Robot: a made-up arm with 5 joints.
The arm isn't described. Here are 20 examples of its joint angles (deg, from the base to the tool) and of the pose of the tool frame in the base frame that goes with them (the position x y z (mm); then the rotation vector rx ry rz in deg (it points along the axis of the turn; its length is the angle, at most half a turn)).
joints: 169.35 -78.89 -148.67 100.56 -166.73
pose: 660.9 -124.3 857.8 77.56 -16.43 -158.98
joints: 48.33 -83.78 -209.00 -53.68 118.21
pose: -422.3 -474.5 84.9 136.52 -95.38 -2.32
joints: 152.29 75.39 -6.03 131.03 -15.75
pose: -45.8 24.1 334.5 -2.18 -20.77 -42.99
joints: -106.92 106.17 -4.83 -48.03 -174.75
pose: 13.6 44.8 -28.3 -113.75 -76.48 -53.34
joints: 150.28 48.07 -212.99 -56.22 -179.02
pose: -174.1 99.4 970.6 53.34 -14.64 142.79
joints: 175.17 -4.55 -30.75 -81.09 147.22
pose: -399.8 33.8 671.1 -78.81 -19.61 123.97
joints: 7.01 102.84 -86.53 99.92 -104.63
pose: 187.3 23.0 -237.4 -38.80 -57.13 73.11
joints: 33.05 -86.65 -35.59 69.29 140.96
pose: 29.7 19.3 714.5 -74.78 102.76 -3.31
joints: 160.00 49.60 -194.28 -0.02 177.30
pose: -471.2 171.5 1077.2 -48.33 7.35 150.65
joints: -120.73 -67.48 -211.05 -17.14 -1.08
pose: 399.5 672.0 277.3 -59.87 102.97 36.42
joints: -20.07 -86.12 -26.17 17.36 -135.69
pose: 28.5 -10.4 786.5 45.60 72.45 19.59
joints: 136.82 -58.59 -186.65 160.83 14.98
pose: 387.0 -363.1 799.5 -46.83 -84.21 -21.29
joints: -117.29 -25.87 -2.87 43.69 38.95
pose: -95.8 -185.7 304.0 -34.93 166.06 17.26
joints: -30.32 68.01 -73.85 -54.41 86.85
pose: 612.1 -358.0 95.1 -70.78 115.89 -69.40
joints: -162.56 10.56 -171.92 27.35 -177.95
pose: -205.6 -64.6 1286.4 63.52 8.58 -148.86
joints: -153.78 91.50 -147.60 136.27 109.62
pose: -577.3 -284.3 -13.9 79.73 89.48 93.47
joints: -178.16 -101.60 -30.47 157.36 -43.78
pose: 164.7 5.3 470.1 -60.44 143.72 -12.52
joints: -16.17 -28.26 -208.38 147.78 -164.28
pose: -324.0 93.9 984.3 25.04 87.63 -0.35
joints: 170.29 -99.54 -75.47 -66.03 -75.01
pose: 638.4 -109.2 695.7 -35.86 55.96 -75.96
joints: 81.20 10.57 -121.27 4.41 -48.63
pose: 87.2 563.4 1087.9 -40.20 -85.88 -121.43
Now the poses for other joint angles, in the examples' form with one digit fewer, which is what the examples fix.
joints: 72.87 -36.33 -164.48 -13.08 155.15
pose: -165 -535 1091 26.3 -22.9 46.6
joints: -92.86 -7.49 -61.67 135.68 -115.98
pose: -16 -311 554 -112.0 -22.9 -18.7
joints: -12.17 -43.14 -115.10 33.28 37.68
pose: -113 24 1240 -67.3 31.3 -138.8
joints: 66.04 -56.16 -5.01 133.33 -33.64
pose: -16 -35 386 85.1 100.9 -92.4
